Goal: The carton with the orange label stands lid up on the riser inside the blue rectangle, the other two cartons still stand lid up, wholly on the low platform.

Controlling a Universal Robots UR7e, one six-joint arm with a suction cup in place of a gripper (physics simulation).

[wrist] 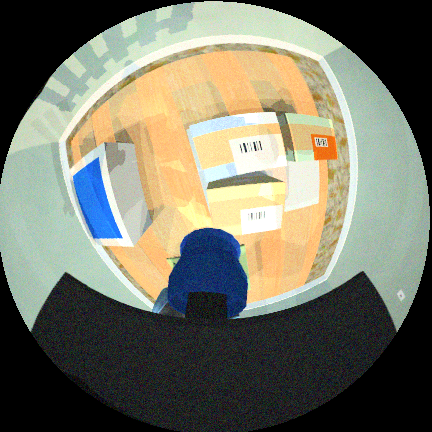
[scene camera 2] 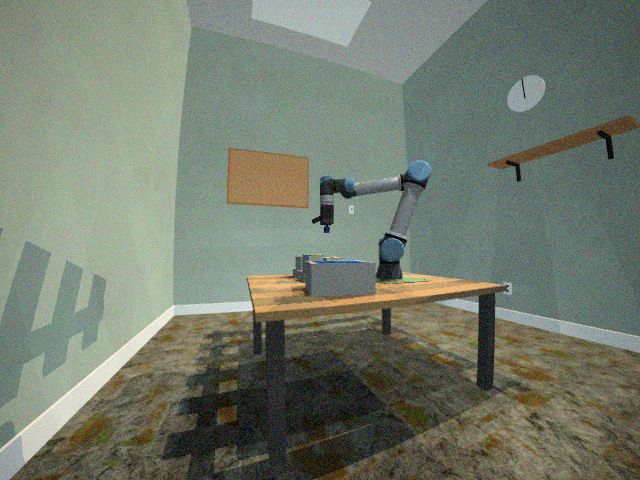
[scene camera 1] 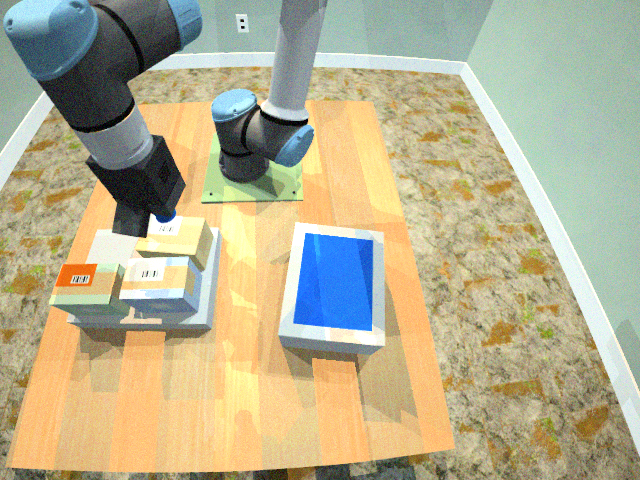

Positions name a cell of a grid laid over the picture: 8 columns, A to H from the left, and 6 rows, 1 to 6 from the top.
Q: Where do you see a carton with orange label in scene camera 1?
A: B4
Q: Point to a riser with blue rectangle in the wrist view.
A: At B3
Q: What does the riser with blue rectangle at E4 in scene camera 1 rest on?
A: The table.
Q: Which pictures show the riser with blue rectangle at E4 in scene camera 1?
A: The wrist view, scene camera 2 and scene camera 1: all of them.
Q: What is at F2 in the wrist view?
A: A carton with orange label.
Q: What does the suction cup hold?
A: Nothing.
